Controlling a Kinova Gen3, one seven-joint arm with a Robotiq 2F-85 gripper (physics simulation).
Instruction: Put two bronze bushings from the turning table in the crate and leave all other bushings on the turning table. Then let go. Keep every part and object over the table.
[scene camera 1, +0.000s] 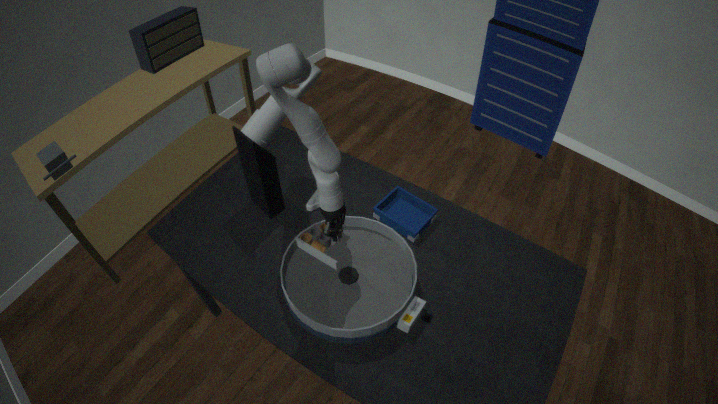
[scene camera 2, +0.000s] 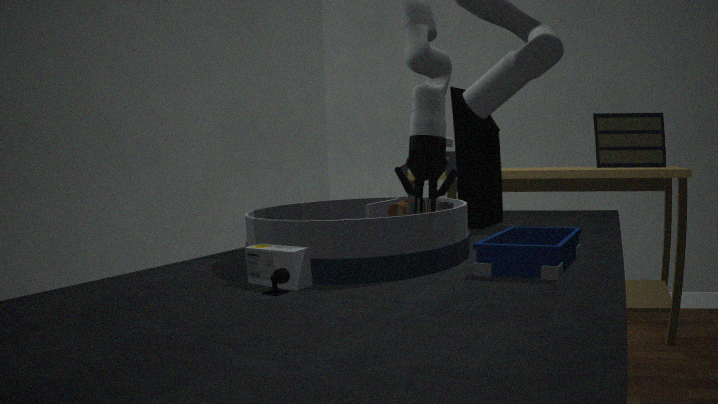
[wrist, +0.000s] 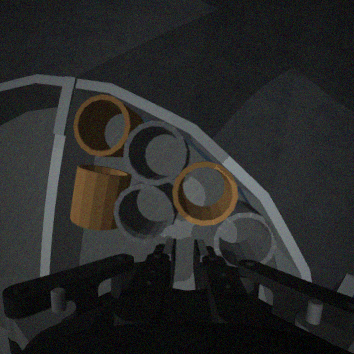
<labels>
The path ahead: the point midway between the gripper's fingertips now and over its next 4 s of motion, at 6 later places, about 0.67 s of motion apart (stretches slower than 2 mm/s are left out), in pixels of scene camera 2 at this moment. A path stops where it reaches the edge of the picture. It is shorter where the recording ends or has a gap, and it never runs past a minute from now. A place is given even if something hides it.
The gripper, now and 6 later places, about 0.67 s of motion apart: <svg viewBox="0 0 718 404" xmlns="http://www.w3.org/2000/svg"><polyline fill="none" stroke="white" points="424,217 415,214 410,223 412,220 398,211 400,202 415,199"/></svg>
</labels>
